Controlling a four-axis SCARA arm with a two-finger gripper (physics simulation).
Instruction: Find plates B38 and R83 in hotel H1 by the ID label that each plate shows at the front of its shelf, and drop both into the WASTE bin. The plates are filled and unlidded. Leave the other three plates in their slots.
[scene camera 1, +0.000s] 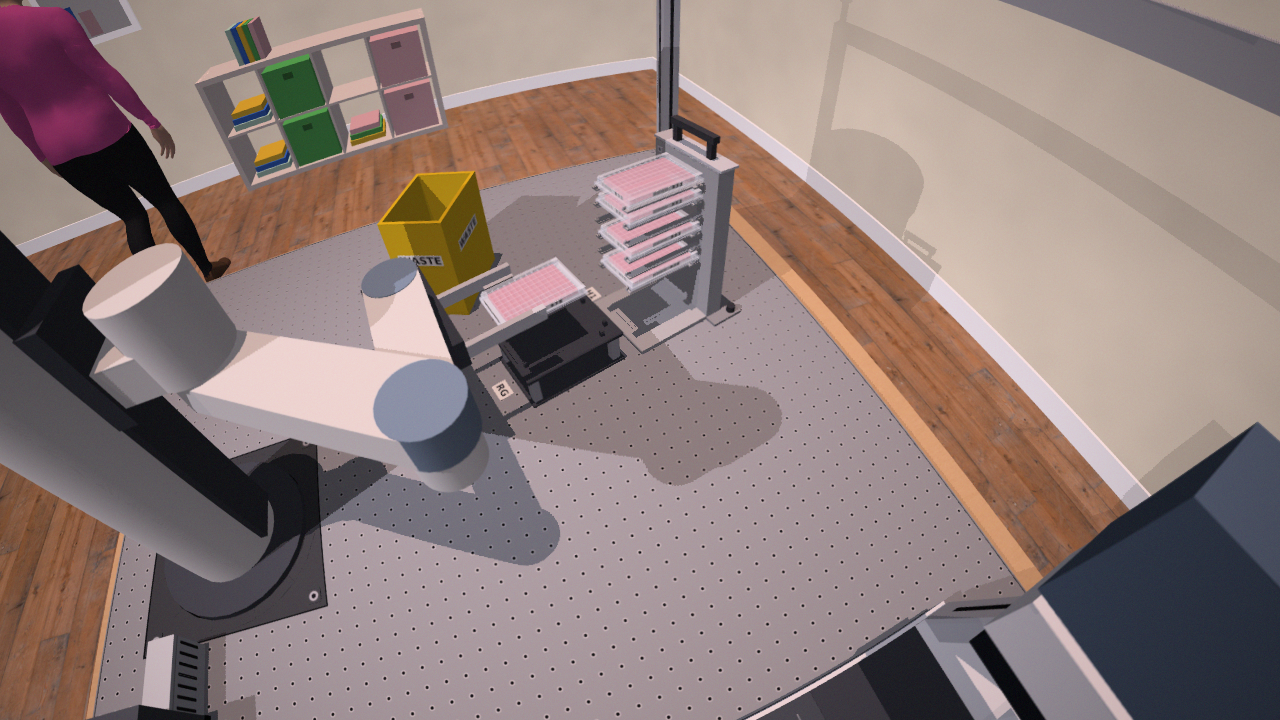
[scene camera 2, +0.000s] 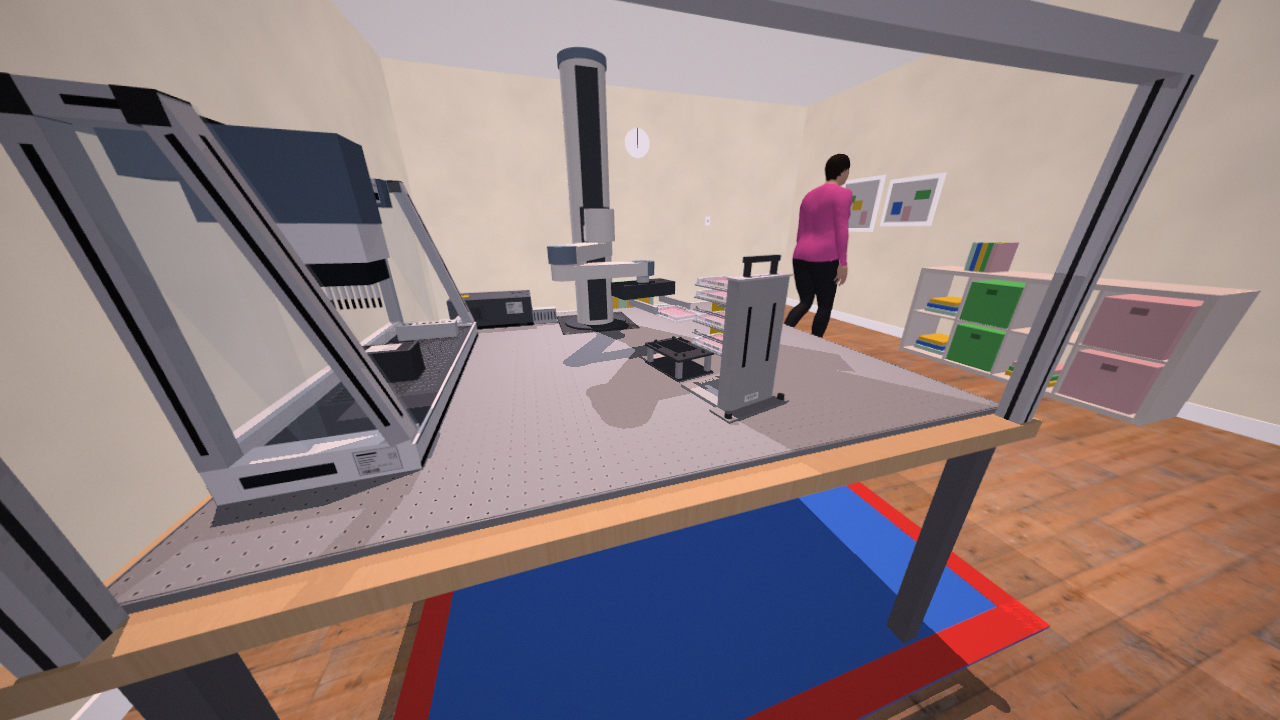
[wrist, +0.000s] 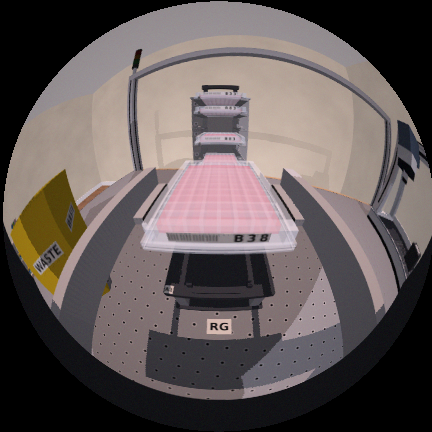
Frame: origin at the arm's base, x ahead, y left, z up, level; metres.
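Where they show: gripper, fingertip midpoint: (scene camera 1: 526, 288) (scene camera 2: 673, 308) (wrist: 218, 175); arm's base, link origin: (scene camera 1: 240, 539) (scene camera 2: 595, 324).
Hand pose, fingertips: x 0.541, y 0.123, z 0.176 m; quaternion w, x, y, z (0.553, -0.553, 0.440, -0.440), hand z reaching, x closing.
Observation:
Things, the pixels of their top centre, and the offset from my fingertips. "pt": a spot on its surface instead.
- plate B38, top centre: (wrist: 218, 178) (scene camera 1: 531, 289) (scene camera 2: 674, 310) dx +0.006, dy +0.002, dz -0.005 m
- Plate R83, top centre: (scene camera 1: 649, 191) (wrist: 219, 108) (scene camera 2: 729, 292) dx +0.201, dy +0.046, dz +0.074 m
- plate B33, top centre: (scene camera 1: 649, 174) (wrist: 220, 97) (scene camera 2: 730, 279) dx +0.201, dy +0.046, dz +0.102 m
- plate B83, top centre: (scene camera 1: 649, 223) (wrist: 219, 133) (scene camera 2: 726, 317) dx +0.201, dy +0.046, dz +0.018 m
- lower plate, top centre: (scene camera 1: 649, 253) (wrist: 219, 157) (scene camera 2: 724, 341) dx +0.201, dy +0.046, dz -0.038 m
- yellow WASTE bin, top centre: (scene camera 1: 427, 196) (wrist: 36, 193) dx -0.106, dy +0.270, dz +0.036 m
- black top handle, surface spot: (scene camera 1: 695, 134) (scene camera 2: 756, 260) pt dx +0.274, dy +0.053, dz +0.148 m
My gripper (scene camera 1: 529, 293) (wrist: 218, 175) is shut on plate B38 (scene camera 1: 539, 288) (scene camera 2: 675, 312) (wrist: 220, 190), a pink-filled, unlidded plate. It is held level in the air above the dark stand, in front of hotel H1 (scene camera 1: 716, 232) (scene camera 2: 751, 349). The label B38 faces the wrist camera. Plate R83 (wrist: 215, 112) sits in the hotel, second from the top, under plate B33 (wrist: 220, 101). Below an empty gap sits plate B83 (wrist: 220, 138). A lower plate (wrist: 220, 158) is partly hidden behind B38, its label unseen. The yellow WASTE bin (scene camera 1: 460, 241) (wrist: 42, 235) stands left of the gripper in the wrist view.
The dark stand (scene camera 1: 563, 344) (scene camera 2: 678, 349) (wrist: 220, 275) marked RG is under the held plate. The hotel has a black top handle (scene camera 1: 695, 134) (scene camera 2: 761, 261). A large framed machine (scene camera 1: 1181, 537) (scene camera 2: 295, 179) stands at another side of the table. A person (scene camera 1: 71, 89) (scene camera 2: 821, 228) is beyond the table.

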